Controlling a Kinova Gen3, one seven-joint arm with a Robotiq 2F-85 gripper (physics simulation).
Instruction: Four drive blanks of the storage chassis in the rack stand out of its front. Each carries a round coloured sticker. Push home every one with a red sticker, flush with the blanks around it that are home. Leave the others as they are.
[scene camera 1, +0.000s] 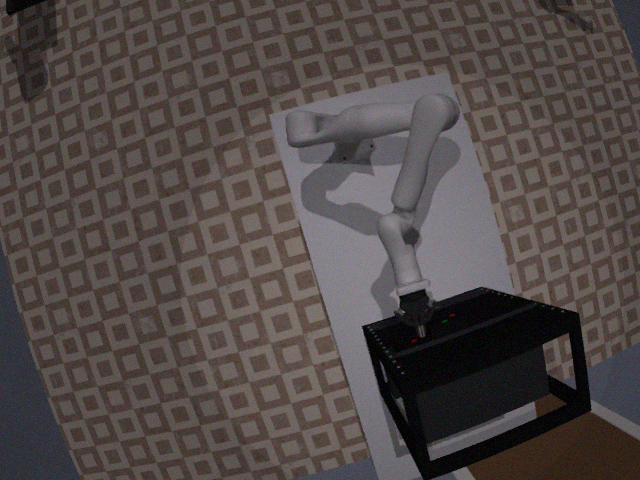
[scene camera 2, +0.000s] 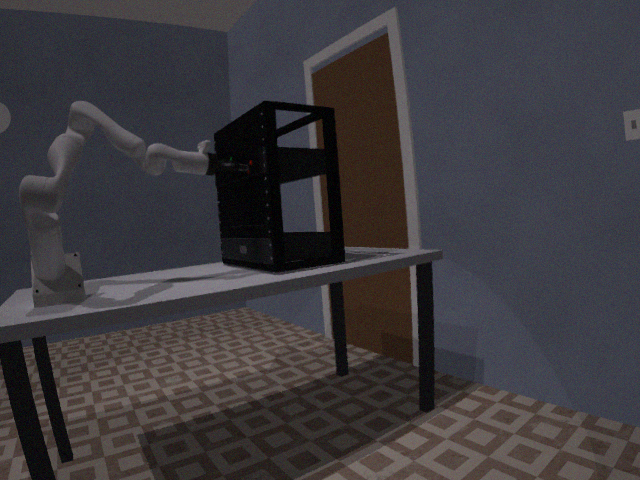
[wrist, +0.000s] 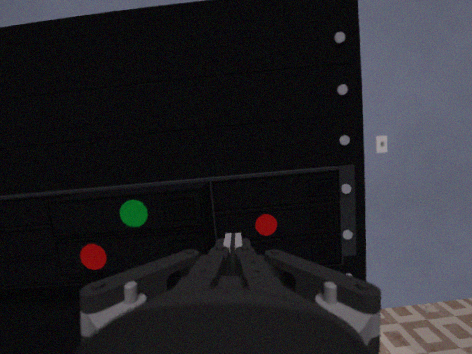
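Observation:
The black storage chassis (wrist: 350, 212) is in the rack (scene camera 1: 581, 361) (scene camera 2: 333, 206). In the wrist view, a blank with a red sticker (wrist: 266, 225) is right of the chassis divider and looks about level with its dark surroundings. Left of the divider, a blank with a green sticker (wrist: 133, 213) and, lower left, one with a red sticker (wrist: 93, 256) appear to stand out. The fourth sticker cannot be made out in the wrist view. My gripper (wrist: 233, 243) (scene camera 1: 421, 334) (scene camera 2: 249, 167) is shut and empty, its tips at the chassis front, left of and below the right red sticker; contact cannot be told.
Dark panels with pale screws (wrist: 342, 89) are above the chassis. The rack stands on the white table (scene camera 1: 336, 289) (scene camera 2: 206, 281). A brown door (scene camera 2: 361, 155) is behind the rack. A thin ledge (wrist: 100, 190) runs along the chassis's upper edge.

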